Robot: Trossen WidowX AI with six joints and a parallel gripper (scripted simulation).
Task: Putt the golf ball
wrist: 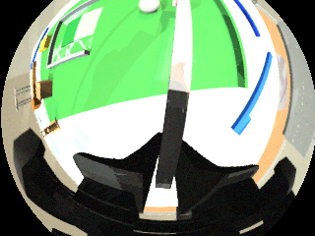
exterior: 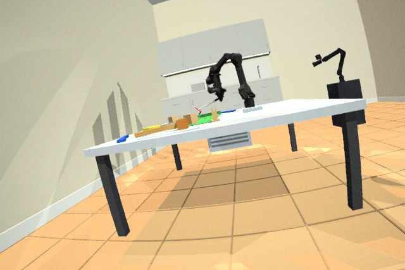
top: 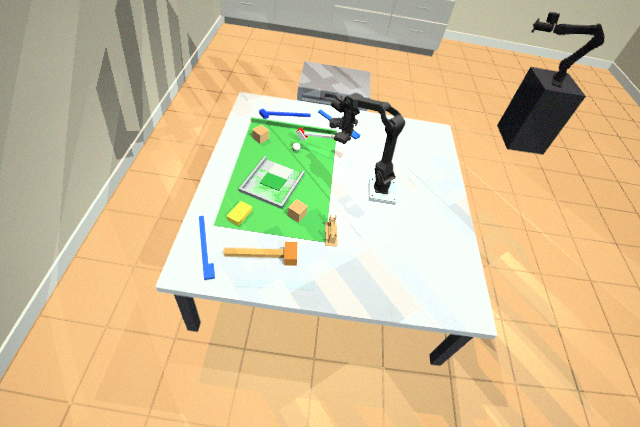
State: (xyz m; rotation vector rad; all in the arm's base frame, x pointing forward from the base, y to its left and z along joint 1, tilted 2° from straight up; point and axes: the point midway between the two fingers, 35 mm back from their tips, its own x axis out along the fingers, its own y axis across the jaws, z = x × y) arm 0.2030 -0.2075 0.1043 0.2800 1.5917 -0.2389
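The putter lies 110 mm ahead of my gripper tip, 30 mm to the right of it and 10 mm below it. From my gripper tip the other things lie so: yellow block: 430 mm ahead, 450 mm to the left, 90 mm below; then white golf ball: 240 mm ahead, 20 mm to the right, 80 mm below.
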